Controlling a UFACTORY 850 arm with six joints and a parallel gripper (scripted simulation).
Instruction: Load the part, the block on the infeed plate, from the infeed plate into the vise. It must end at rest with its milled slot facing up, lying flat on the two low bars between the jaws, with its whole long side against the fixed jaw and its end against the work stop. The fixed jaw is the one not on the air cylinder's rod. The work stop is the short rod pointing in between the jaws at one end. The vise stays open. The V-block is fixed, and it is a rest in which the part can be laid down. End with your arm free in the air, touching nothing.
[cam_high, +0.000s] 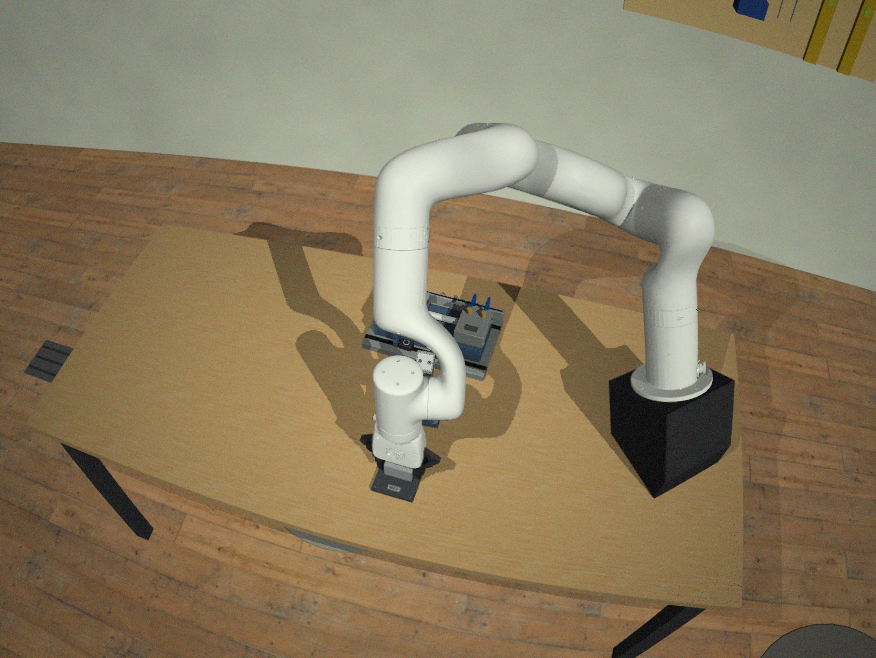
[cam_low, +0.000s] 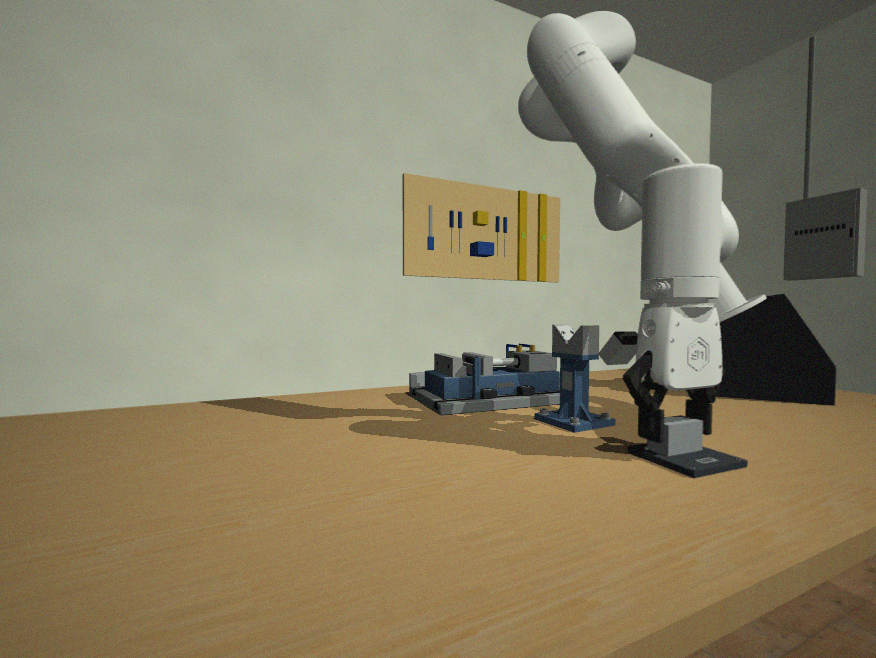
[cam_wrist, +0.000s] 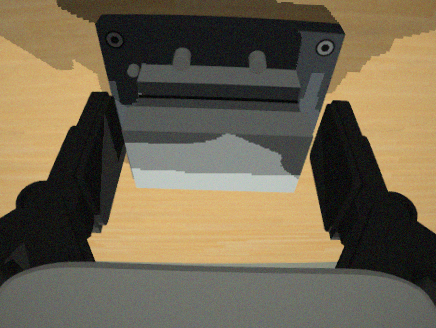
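Now: the grey block 10 mm to the right of my hand and 10 mm below it. The rest, counted from my hand: blue vise 50 mm ahead, 380 mm to the right; then white cylinder rod 40 mm ahead, 380 mm to the right, 40 mm above; then black work stop rod 120 mm ahead, 340 mm to the right, 50 mm above.
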